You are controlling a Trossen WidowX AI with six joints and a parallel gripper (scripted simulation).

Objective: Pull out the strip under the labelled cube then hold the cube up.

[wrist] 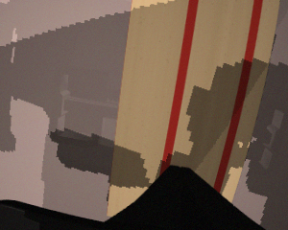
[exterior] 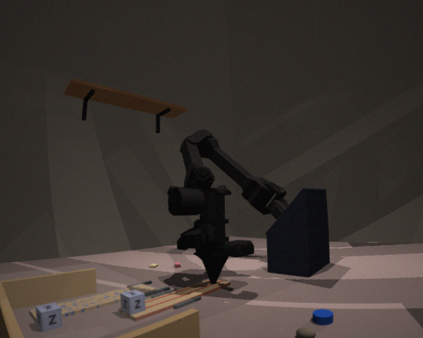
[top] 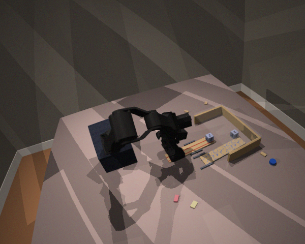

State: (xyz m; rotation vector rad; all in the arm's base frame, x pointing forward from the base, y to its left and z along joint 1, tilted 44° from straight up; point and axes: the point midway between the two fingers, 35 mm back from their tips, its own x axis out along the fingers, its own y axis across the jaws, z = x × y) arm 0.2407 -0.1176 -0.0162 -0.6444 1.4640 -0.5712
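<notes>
The speckled strip lies 230 mm ahead of my gripper tip and 80 mm to the right of it. The rest, counted from my gripper tip: red block (210 mm to the right, 70 mm behind).
</notes>
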